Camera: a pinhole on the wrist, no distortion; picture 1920 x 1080 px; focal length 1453.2 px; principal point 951.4 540.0 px. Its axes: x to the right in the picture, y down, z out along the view. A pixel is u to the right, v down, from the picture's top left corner.
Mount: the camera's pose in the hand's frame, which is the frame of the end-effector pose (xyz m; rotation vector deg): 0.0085 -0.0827 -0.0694 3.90 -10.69 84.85
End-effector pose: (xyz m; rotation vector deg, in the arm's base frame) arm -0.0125 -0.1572 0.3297 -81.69 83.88 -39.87
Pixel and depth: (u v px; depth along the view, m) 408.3 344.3 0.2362
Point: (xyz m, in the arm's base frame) 0.2138 -0.1725 0.4542
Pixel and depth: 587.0 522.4 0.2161
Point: 0.1795 -0.1457 0.4313
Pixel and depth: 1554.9 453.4 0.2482
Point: 0.1711 -0.1307 0.2713
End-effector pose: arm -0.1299 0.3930 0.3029 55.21 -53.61 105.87
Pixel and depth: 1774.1 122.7 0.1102
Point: -0.0921 0.3757 0.3658
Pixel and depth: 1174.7 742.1 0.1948
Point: -0.0128 0.3047 0.3472
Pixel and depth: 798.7 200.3 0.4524
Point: 0.1292 0.1711 0.5751
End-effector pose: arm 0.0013 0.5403 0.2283 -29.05 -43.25 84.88
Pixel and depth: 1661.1 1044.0 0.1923
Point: -0.0777 0.4551 0.3190
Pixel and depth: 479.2 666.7 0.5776
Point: -0.0793 0.3516 0.7851
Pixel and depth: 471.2 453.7 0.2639
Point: 0.0215 0.4989 0.5005
